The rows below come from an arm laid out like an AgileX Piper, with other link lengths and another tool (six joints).
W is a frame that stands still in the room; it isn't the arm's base.
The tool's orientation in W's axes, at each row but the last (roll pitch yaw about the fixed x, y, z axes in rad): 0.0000, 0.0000, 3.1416; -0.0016, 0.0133, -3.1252; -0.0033, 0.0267, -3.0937; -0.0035, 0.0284, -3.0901; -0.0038, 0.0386, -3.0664; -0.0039, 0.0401, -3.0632; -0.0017, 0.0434, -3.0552; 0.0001, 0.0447, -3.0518; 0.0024, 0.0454, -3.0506; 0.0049, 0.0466, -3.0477; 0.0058, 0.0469, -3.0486
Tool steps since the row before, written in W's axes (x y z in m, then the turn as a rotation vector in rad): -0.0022, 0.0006, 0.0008, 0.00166, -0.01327, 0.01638; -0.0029, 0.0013, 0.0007, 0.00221, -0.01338, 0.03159; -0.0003, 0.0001, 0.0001, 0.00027, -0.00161, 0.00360; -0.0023, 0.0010, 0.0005, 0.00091, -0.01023, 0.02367; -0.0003, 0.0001, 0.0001, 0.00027, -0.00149, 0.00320; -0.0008, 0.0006, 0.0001, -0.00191, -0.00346, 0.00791; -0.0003, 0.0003, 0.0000, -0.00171, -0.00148, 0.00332; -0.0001, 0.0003, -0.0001, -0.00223, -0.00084, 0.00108; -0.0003, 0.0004, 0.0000, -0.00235, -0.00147, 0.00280; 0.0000, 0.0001, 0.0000, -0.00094, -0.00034, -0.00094; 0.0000, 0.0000, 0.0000, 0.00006, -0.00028, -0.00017
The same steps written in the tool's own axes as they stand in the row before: 0.0022, -0.0006, 0.0008, -0.00166, 0.01327, 0.01638; 0.0029, -0.0013, 0.0007, -0.00241, 0.01336, 0.03158; 0.0003, -0.0001, 0.0001, -0.00029, 0.00161, 0.00360; 0.0022, -0.0011, 0.0006, -0.00105, 0.01018, 0.02369; 0.0003, -0.0001, 0.0001, -0.00028, 0.00149, 0.00320; 0.0007, -0.0007, 0.0001, 0.00186, 0.00327, 0.00800; 0.0003, -0.0003, 0.0000, 0.00169, 0.00132, 0.00340; 0.0001, -0.0003, -0.0001, 0.00225, 0.00064, 0.00118; 0.0003, -0.0004, 0.0000, 0.00234, 0.00126, 0.00291; 0.0000, -0.0001, 0.0000, 0.00101, 0.00025, -0.00090; 0.0000, 0.0000, 0.0000, -0.00003, 0.00028, -0.00017
